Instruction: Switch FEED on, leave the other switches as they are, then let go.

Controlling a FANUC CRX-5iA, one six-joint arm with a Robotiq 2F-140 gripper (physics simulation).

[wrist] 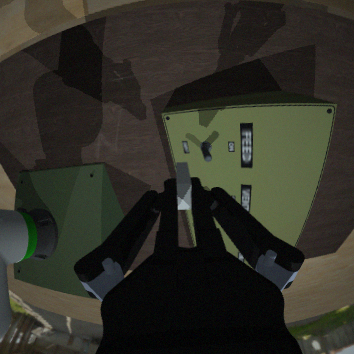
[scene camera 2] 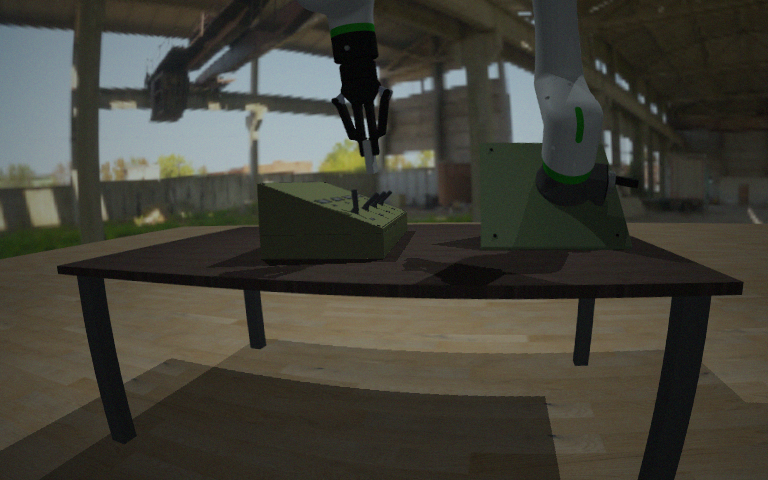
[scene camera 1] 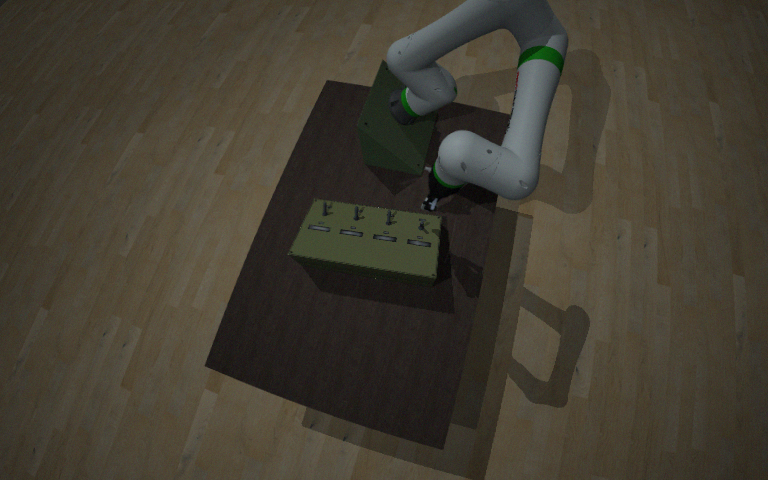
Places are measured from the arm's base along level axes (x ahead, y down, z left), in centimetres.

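Pixels of known places: gripper, fingertip midpoint: (wrist: 181, 171) (scene camera 2: 372, 172) (scene camera 1: 425, 208); arm's base, link origin: (wrist: 39, 233) (scene camera 2: 564, 184) (scene camera 1: 401, 107).
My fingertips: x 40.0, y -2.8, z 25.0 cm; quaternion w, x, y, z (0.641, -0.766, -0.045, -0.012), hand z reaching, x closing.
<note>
Ahead of a thing's pixels: the offset from my fingertips to its top centre.
The olive sloped console (scene camera 1: 362, 257) (scene camera 2: 317, 240) (wrist: 287, 150) stands on the table. Its FEED lever {dx +3.9, dy +3.3, dz +0.6 cm} (scene camera 1: 421, 224) (scene camera 2: 355, 201) (wrist: 206, 151) is at the end of the row and stands tilted to the ON side. The other three levers lean the opposite way, to their OFF side: one lever {dx +5.4, dy +4.2, dz -11.3 cm} (scene camera 1: 389, 217), a second lever {dx +8.2, dy +4.2, dz -23.0 cm} (scene camera 1: 356, 213) and a third lever {dx +11.1, dy +4.2, dz -34.7 cm} (scene camera 1: 325, 208). In the wrist view the VENT label {dx +13.5, dy +5.2, dz -9.4 cm} (wrist: 246, 197) is partly visible; the gripper hides its lever. My gripper (scene camera 1: 429, 204) (scene camera 2: 370, 161) (wrist: 181, 171) is shut and empty, above the console's lever-side edge, apart from the levers.
The dark table (scene camera 1: 322, 350) (scene camera 2: 198, 281) carries the console and a green mounting block (scene camera 1: 396, 155) (scene camera 2: 509, 198) (wrist: 62, 205) under the arm's base. The arm's forearm reaches over the table's right side in the first scene view.
</note>
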